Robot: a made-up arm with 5 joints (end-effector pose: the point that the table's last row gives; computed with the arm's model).
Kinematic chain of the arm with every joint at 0, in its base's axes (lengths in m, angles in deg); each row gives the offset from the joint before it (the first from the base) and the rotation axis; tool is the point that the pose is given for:
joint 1: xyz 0 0 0.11 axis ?
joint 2: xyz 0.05 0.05 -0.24 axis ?
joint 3: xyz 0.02 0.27 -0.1 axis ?
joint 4: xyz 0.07 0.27 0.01 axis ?
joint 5: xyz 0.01 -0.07 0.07 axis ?
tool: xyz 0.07 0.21 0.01
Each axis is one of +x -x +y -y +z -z.
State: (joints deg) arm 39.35 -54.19 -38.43 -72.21 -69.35
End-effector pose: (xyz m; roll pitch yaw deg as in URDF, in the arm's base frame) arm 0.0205 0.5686 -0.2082 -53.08 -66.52 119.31
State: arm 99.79 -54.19 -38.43 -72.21 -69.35
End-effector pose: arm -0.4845 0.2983 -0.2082 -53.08 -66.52 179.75
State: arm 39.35 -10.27 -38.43 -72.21 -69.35
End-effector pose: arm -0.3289 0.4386 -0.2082 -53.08 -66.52 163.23
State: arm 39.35 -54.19 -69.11 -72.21 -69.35
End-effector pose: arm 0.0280 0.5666 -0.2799 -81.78 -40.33 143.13
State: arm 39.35 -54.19 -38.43 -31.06 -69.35
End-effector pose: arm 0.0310 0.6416 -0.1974 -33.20 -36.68 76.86
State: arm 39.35 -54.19 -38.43 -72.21 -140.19
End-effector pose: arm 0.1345 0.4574 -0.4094 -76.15 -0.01 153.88
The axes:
joint 1: +z
joint 2: +z
joint 3: +y
joint 4: -x
joint 5: -z

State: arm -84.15 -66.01 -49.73 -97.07 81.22
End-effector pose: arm 0.0358 -0.6018 -0.0711 95.33 31.16 -141.99
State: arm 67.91 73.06 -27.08 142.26 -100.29
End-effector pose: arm -0.3474 -0.4730 -0.3197 -153.53 38.14 59.39
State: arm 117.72 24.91 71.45 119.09 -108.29
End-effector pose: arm -0.4623 -0.4874 -0.0859 98.90 -1.92 -9.86
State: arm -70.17 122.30 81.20 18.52 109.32
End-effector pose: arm -0.1006 0.3619 -0.4589 -81.01 -21.89 -22.52
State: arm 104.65 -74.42 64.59 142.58 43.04
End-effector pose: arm -0.2828 0.5549 -0.5102 -112.89 28.83 68.45
